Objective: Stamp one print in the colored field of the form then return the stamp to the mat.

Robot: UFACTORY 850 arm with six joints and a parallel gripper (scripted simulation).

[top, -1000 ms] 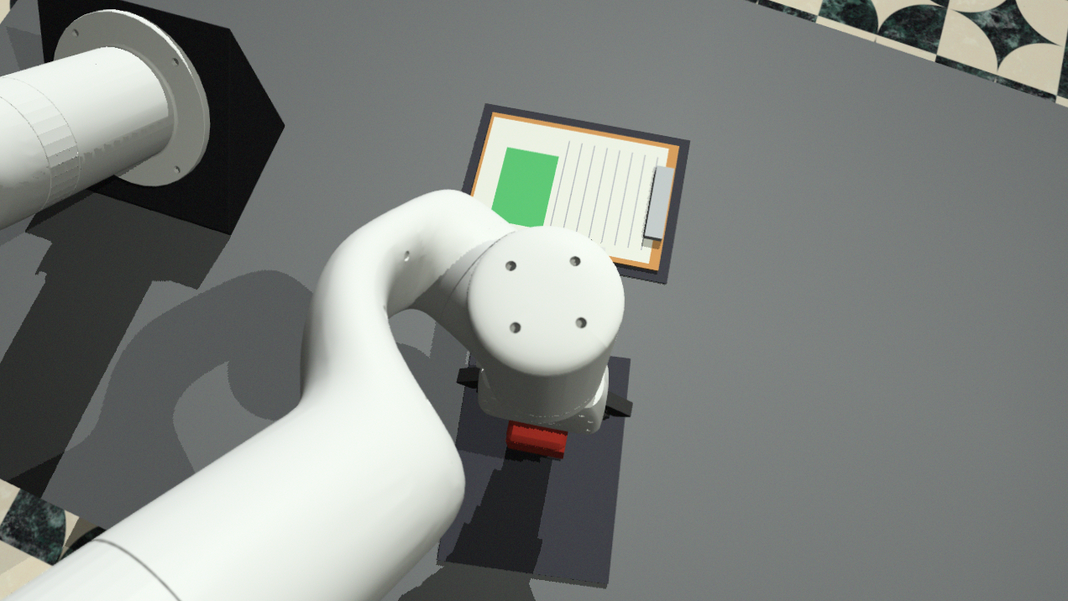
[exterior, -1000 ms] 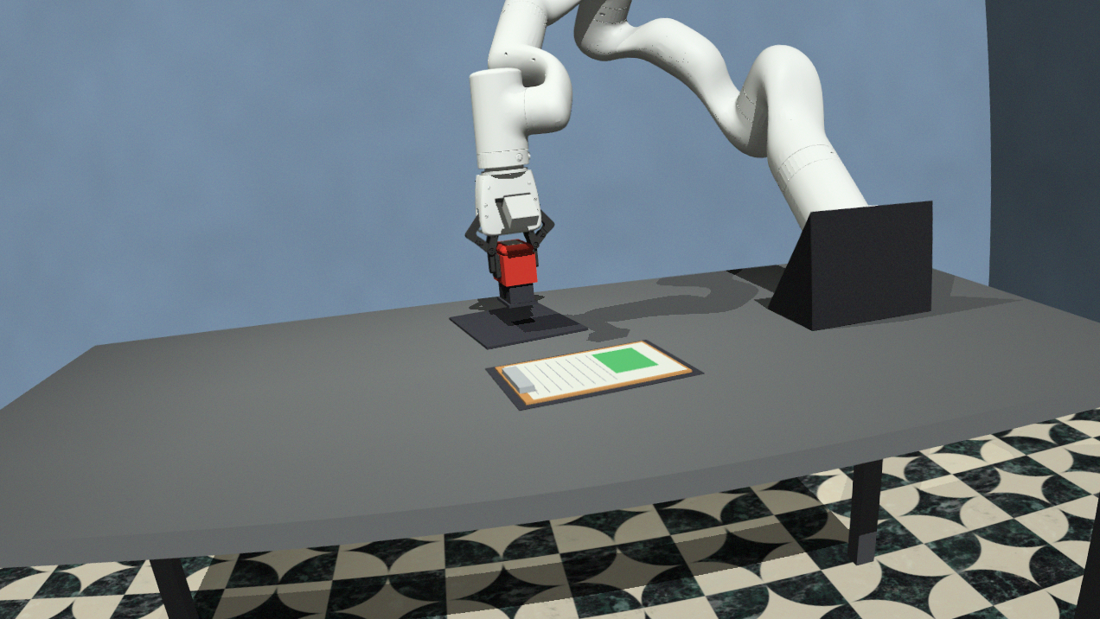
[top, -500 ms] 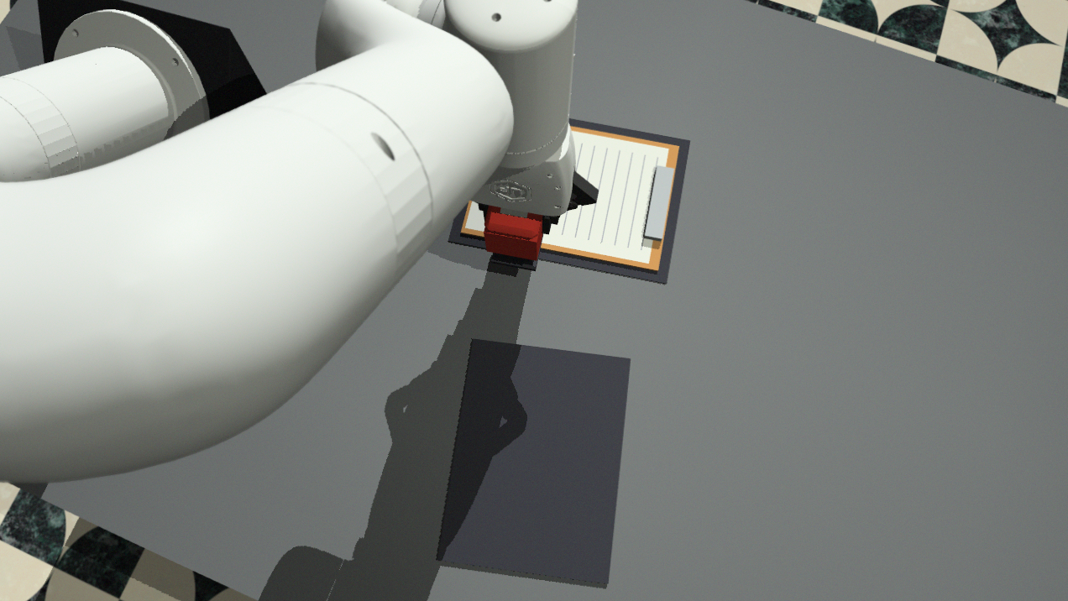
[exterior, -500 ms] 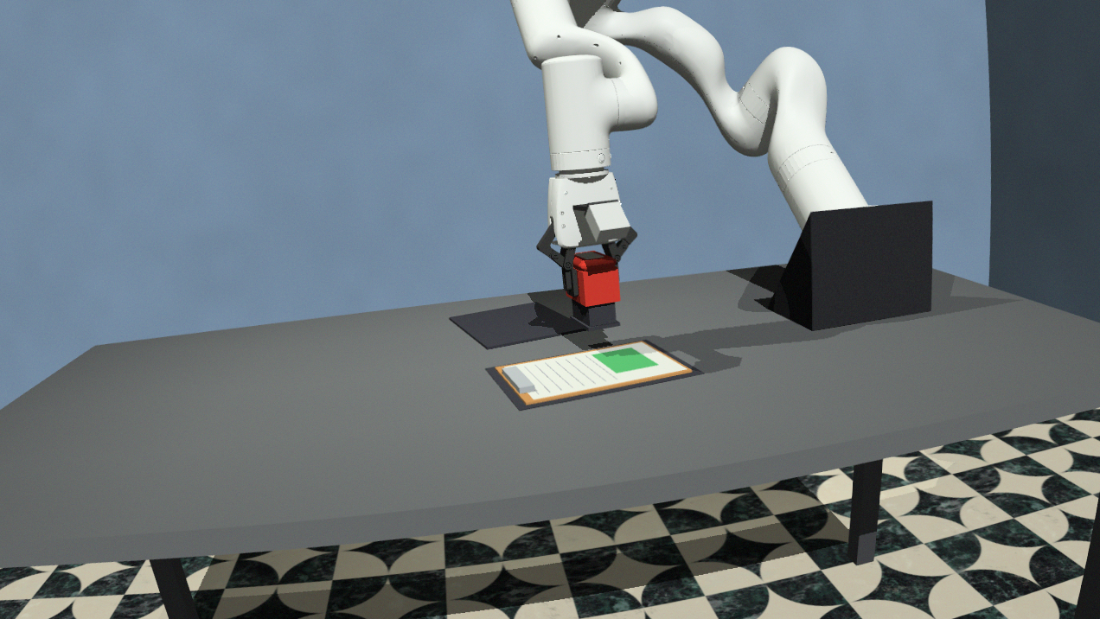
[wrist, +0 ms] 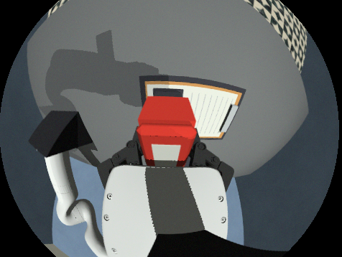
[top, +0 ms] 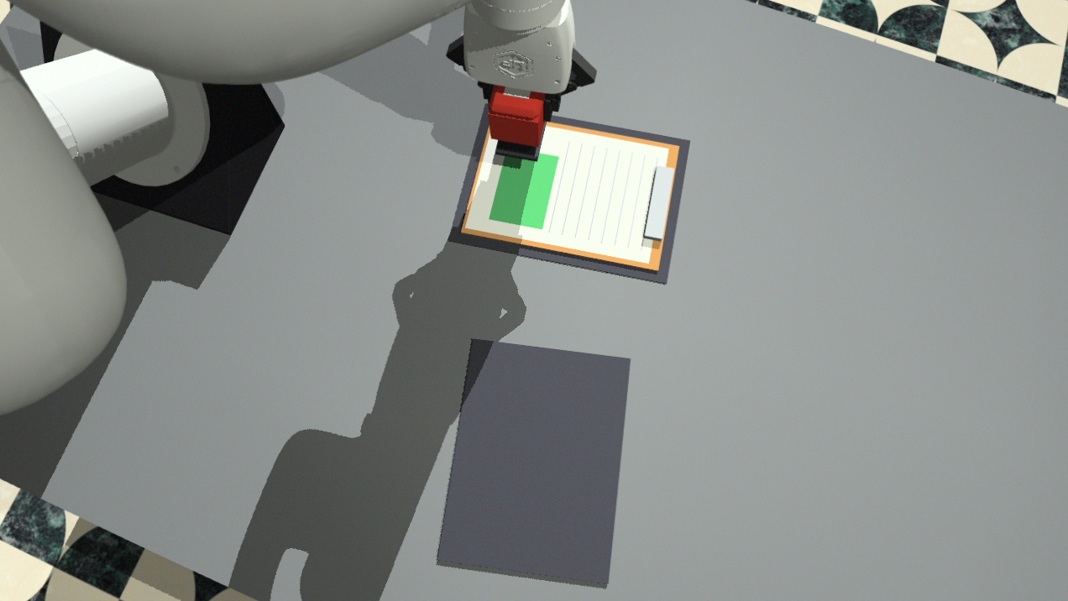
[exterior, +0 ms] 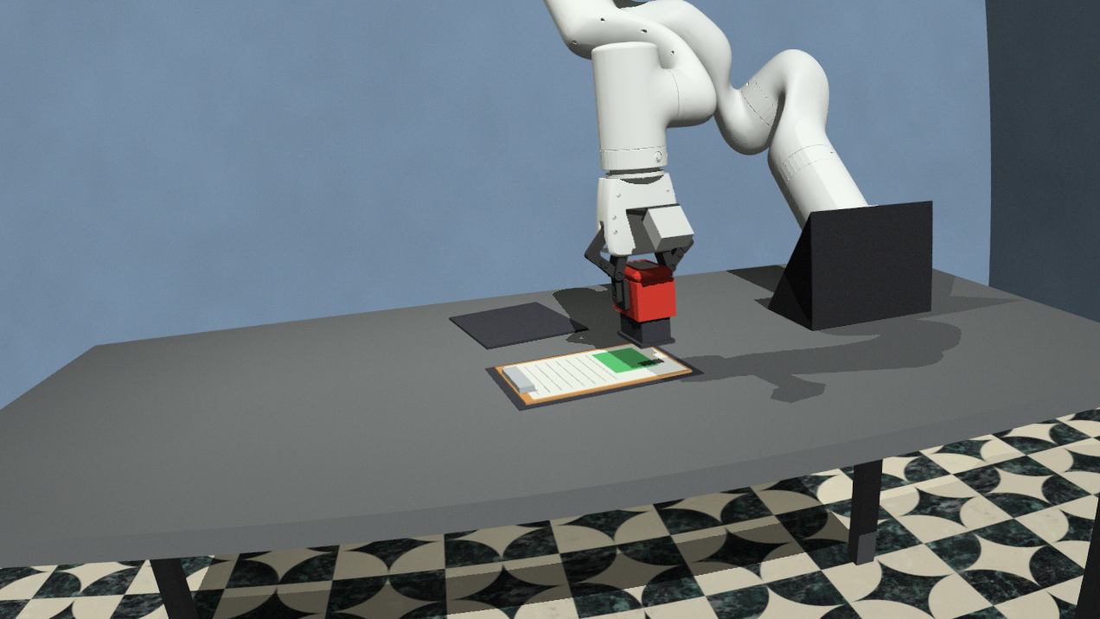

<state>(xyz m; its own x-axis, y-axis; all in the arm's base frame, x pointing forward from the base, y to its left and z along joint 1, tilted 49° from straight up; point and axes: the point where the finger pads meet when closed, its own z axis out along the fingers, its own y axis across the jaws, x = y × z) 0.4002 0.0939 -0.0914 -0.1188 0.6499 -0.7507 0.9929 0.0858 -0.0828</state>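
My hand is 2 cm above the red stamp. From my hand the other things lie so: dark mat: 34 cm to the right, 13 cm ahead, 11 cm below; then black base: 5 cm below; then form: 10 cm below, 9 cm ahead, 3 cm to the right.
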